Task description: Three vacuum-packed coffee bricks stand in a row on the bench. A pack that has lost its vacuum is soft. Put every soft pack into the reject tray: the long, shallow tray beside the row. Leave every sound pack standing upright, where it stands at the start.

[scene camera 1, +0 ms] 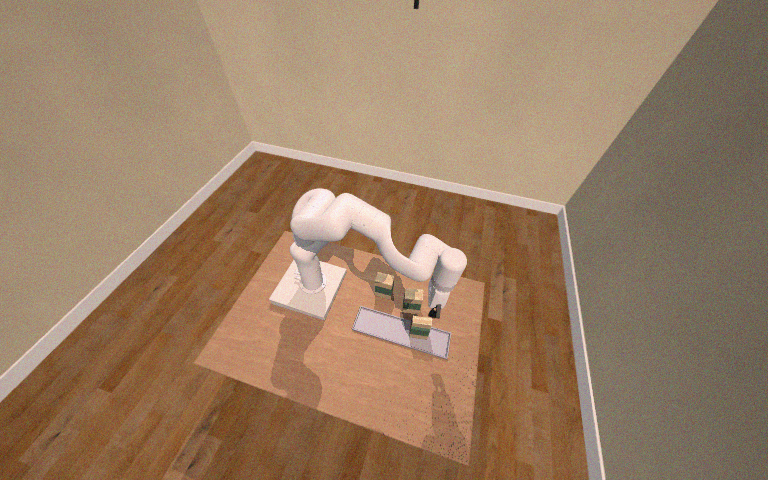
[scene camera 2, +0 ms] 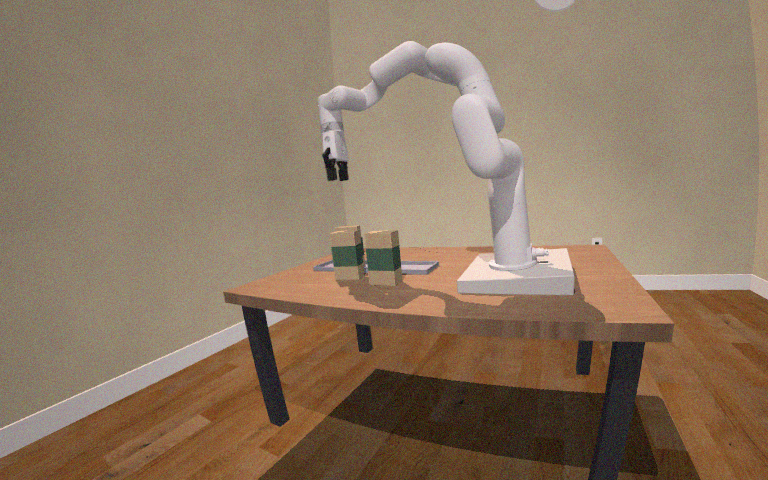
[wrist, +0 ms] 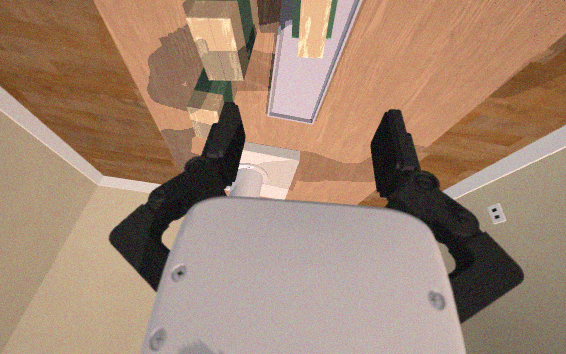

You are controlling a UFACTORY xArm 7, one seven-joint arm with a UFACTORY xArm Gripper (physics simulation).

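Frame: origin at the arm's base, x left, y back, z up, level; centimetres.
Where they show: gripper, fingertip midpoint: point(scene camera 1: 432, 303) point(scene camera 2: 338, 180) point(wrist: 308, 123); arm's base, origin of the base link: point(scene camera 1: 313, 282) point(scene camera 2: 513, 264) point(wrist: 249, 174).
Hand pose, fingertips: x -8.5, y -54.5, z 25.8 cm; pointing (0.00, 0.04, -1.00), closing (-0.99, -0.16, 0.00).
Each offset is from my fingertips to the top centre of the thing. Level surfaces: height alone.
One coffee brick @[dx -0.3, dy +1.6, dz -15.4 cm] point(scene camera 1: 420, 327) point(wrist: 313, 30), tan with a green band, stands upright in the grey reject tray @[dx -1.8, dy +8.8, dz -28.4 cm] point(scene camera 1: 373, 322) point(scene camera 2: 421, 268) point(wrist: 295, 97); in scene camera 2 it is mostly hidden behind another brick. The middle brick @[dx +10.3, dy +7.1, dz -15.7 cm] point(scene camera 1: 412, 302) point(scene camera 2: 346, 256) point(wrist: 220, 37) and the brick nearest the arm's base point(scene camera 1: 383, 286) point(scene camera 2: 383, 258) point(wrist: 205, 107) stand upright on the bench beside the tray. My gripper point(scene camera 1: 434, 311) point(scene camera 2: 337, 172) point(wrist: 308, 123) is open and empty, high above the bench and clear of the bricks. Softness cannot be told from these views.
The arm's white base plate point(scene camera 1: 284, 294) point(scene camera 2: 512, 285) point(wrist: 272, 154) sits on the wooden bench @[dz -29.8 cm] point(scene camera 1: 339, 367) point(scene camera 2: 430, 314), on the side of the row away from the gripper. The two bricks on the bench stand close together, along one long side of the tray.
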